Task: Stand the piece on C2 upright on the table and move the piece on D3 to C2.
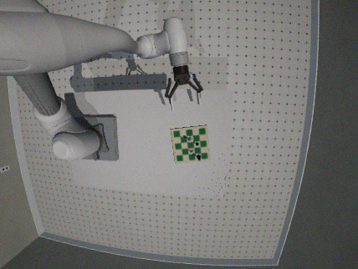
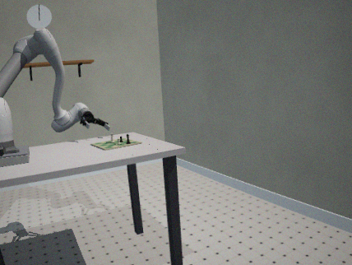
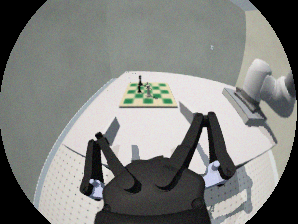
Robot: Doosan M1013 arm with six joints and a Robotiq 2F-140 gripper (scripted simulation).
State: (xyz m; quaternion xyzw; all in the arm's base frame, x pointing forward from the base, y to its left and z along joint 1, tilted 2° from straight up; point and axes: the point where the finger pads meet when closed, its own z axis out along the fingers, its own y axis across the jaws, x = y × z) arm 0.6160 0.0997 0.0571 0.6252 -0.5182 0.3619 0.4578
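The pale piece lies 1 cm behind my hand, 20 cm to the right of it and 5 cm below it. From my hand the other things lie so: chessboard: 1 cm behind, 24 cm to the right, 7 cm below.
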